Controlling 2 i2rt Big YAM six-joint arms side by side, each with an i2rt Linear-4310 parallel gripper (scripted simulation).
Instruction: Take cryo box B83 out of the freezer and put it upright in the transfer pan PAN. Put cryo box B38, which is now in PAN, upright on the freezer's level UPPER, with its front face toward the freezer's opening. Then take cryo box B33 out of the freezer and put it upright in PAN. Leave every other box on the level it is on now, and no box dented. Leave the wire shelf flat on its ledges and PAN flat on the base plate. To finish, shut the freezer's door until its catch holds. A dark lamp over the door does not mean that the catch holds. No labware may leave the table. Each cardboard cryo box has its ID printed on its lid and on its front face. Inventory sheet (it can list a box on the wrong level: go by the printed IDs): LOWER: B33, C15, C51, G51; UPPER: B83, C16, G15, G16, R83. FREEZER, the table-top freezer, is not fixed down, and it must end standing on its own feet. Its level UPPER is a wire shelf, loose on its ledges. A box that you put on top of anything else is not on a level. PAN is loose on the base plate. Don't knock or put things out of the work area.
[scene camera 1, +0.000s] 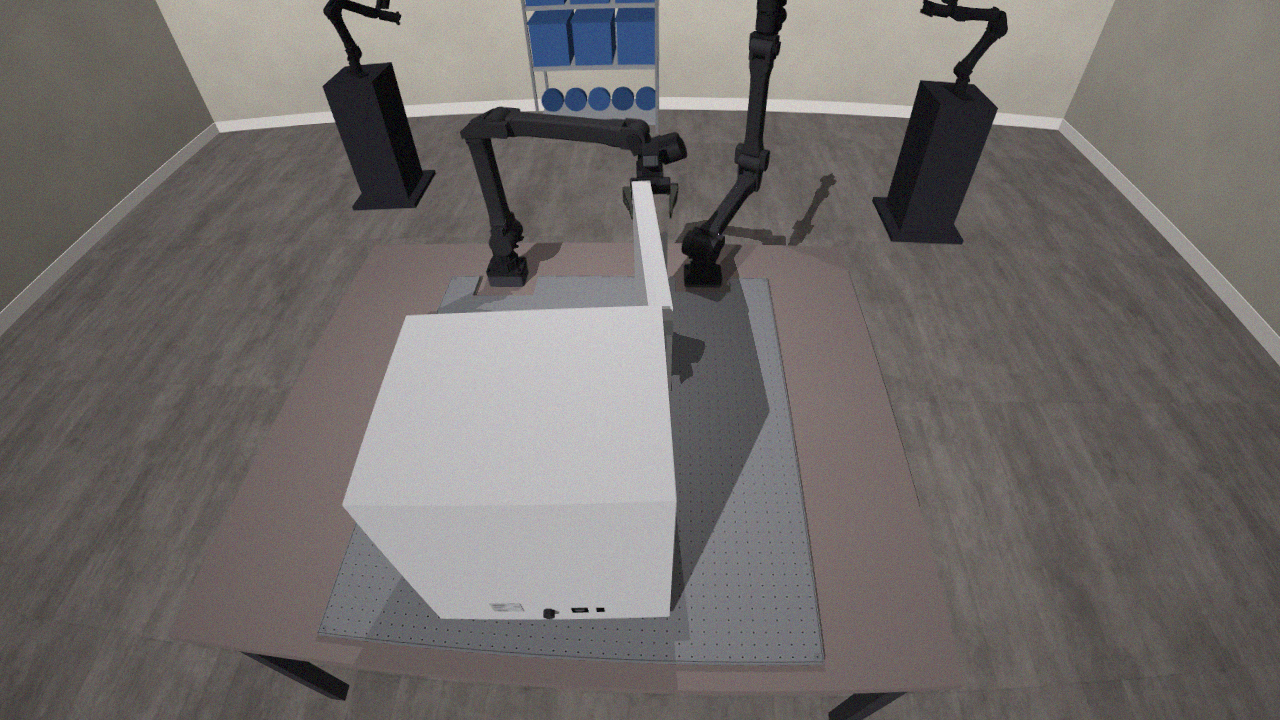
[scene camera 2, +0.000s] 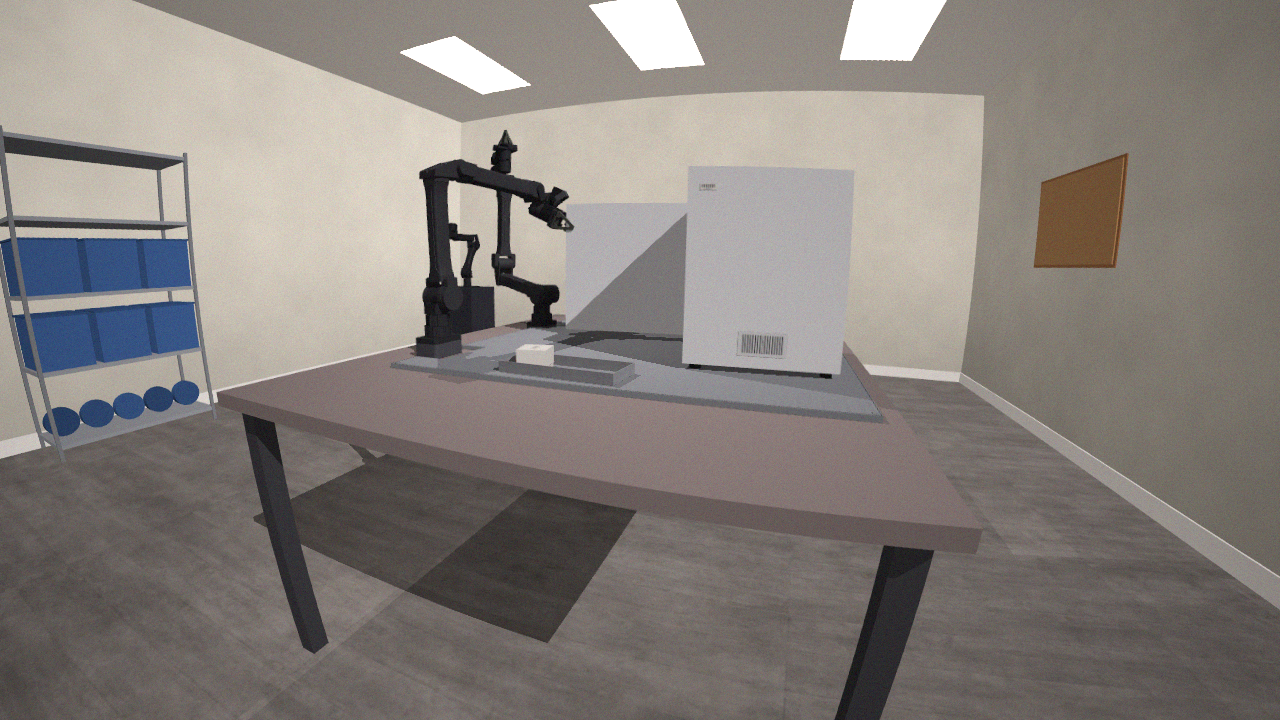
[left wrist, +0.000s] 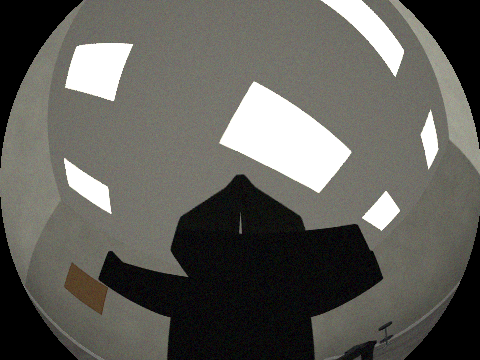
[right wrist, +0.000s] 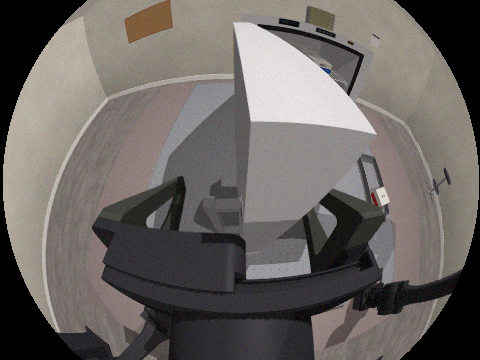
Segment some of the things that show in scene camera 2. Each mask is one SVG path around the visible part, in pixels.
A freezer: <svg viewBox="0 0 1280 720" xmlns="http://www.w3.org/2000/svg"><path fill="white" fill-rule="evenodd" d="M566 204L566 218L574 226L573 230L566 230L566 329L683 335L682 363L689 364L689 367L693 369L699 369L701 365L820 373L822 378L831 378L832 374L840 375L850 271L854 170L754 166L688 166L687 203Z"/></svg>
A transfer pan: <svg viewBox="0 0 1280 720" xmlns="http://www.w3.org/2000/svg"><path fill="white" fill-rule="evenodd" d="M498 366L501 372L614 386L635 374L635 363L564 355L554 355L553 367L516 362L516 355L499 360Z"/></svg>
A red-fronted cryo box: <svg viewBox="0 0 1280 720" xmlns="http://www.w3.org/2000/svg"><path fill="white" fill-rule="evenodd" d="M516 349L516 362L553 367L554 345L525 344Z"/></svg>
